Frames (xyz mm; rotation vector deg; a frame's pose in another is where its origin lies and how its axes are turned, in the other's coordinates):
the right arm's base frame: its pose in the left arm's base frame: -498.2 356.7 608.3 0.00 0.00 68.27
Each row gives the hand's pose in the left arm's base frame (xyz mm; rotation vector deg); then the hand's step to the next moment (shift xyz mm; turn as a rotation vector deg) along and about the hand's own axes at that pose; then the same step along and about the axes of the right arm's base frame.
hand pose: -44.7 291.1 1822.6 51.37 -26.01 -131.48
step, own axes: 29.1 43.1 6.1 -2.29 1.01 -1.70
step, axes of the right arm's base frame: -48.1 -16.5 12.3 1.66 -2.50 0.42
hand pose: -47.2 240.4 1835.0 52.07 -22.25 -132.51
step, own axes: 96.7 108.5 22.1 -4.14 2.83 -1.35
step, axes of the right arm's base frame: -142.5 -31.8 17.4 2.07 -4.07 2.47
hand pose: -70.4 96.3 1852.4 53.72 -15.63 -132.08
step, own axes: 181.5 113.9 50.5 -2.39 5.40 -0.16
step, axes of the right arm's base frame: -219.4 -0.8 -18.4 -1.06 -4.72 3.40
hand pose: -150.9 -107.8 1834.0 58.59 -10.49 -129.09
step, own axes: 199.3 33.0 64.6 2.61 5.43 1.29
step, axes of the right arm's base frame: -191.9 59.6 -67.8 -5.38 -2.72 1.28
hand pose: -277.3 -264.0 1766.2 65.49 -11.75 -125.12
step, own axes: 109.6 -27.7 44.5 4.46 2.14 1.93
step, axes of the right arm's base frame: -83.4 66.0 -58.8 -5.21 0.38 -0.96
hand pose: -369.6 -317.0 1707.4 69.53 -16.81 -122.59
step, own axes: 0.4 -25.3 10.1 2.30 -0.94 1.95
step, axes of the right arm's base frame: 9.4 24.6 -7.0 -1.96 2.28 -0.96
